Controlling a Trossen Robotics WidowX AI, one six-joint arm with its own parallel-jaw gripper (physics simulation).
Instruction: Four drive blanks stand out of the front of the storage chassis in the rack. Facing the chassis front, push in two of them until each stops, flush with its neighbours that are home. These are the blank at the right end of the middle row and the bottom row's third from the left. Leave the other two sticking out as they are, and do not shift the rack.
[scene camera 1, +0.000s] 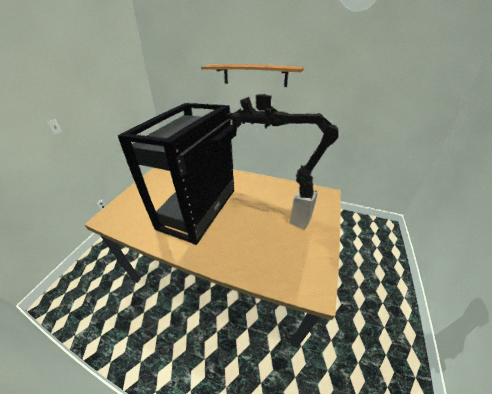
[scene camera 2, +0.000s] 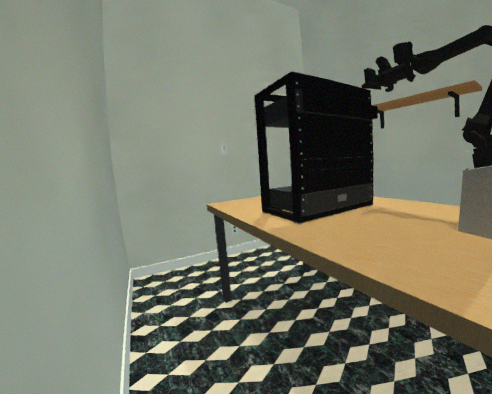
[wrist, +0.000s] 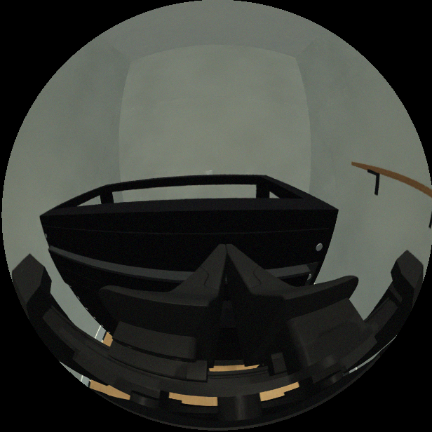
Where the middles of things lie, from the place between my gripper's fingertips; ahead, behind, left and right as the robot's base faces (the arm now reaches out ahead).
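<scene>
Black rack (scene camera 2: 326, 119): 28 cm below my hand, 15 cm ahead of it, 13 cm to the left of it.
</scene>
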